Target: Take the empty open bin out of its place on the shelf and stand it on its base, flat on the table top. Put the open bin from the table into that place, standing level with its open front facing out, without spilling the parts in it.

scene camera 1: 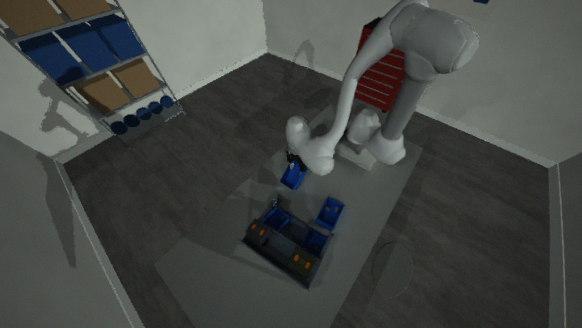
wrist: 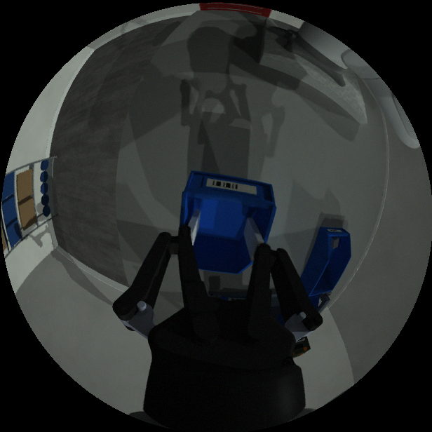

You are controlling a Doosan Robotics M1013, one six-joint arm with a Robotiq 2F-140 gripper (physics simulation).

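Frame: origin at the arm's base, x ahead, y left, z up, level; millimetres.
Seen in the pictures: gripper, fingertip midpoint: (scene camera 1: 296,171); arm's base, origin of the base link: (scene camera 1: 355,141).
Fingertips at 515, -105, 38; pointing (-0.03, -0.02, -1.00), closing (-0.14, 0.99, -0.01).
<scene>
Offsets run from my fingertips to a thing's top centre, as dx, dy, dz. "spot": to the spot under its first point. Level surfaces: height alone.
The empty blue open bin {spot: +39, +0, -55} (scene camera 1: 292,179) (wrist: 220,250) is out on the near side of the shelf, below the wrist, with its barcode label facing up in the wrist view. My gripper (scene camera 1: 296,167) (wrist: 222,221) has its fingers spread inside the bin, against its side walls, and holds it. Whether its base touches the grey table top {dz -81} (scene camera 1: 225,285) I cannot tell. The blue open bin with parts {spot: +36, +318, -78} (scene camera 1: 330,214) (wrist: 326,265) stands on the table beside the shelf, some small parts inside. The dark shelf {spot: +369, +255, +21} (scene camera 1: 280,245) has a gap in its middle.
A blue bin {spot: +285, +118, -72} (scene camera 1: 276,219) stands at the left of the gap and another blue bin {spot: +213, +356, -72} (scene camera 1: 315,241) at its right. Dark boxes with orange marks lie on top of the shelf. A red cabinet (scene camera 1: 377,80) stands behind the arm; a tall rack (scene camera 1: 156,75) stands by the far wall.
</scene>
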